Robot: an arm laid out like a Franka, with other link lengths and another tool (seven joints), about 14 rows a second.
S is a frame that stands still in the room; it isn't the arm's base.
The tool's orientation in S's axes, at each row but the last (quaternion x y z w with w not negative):
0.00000, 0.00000, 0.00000, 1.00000
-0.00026, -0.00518, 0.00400, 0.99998
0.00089, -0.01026, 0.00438, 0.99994
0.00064, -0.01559, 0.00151, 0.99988
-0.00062, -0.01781, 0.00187, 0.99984
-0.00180, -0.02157, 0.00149, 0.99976
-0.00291, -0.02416, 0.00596, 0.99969
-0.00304, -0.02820, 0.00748, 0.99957
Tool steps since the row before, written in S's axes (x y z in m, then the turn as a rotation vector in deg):
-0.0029, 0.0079, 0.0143, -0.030, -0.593, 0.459
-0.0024, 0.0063, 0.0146, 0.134, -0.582, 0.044
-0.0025, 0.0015, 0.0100, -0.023, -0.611, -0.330
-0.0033, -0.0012, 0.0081, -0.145, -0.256, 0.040
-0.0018, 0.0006, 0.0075, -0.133, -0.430, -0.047
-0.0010, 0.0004, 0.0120, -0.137, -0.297, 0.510
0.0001, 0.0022, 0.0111, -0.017, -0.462, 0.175
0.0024, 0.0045, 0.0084, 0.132, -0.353, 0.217
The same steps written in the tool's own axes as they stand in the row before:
-0.0029, 0.0079, 0.0143, -0.030, -0.593, 0.459
-0.0022, 0.0063, 0.0146, 0.130, -0.583, 0.042
-0.0023, 0.0015, 0.0100, -0.035, -0.611, -0.328
-0.0030, -0.0012, 0.0082, -0.144, -0.256, 0.045
-0.0015, 0.0006, 0.0076, -0.136, -0.429, -0.043
-0.0005, 0.0004, 0.0120, -0.116, -0.298, 0.514
0.0007, 0.0021, 0.0111, -0.014, -0.463, 0.173
0.0029, 0.0044, 0.0083, 0.139, -0.356, 0.207

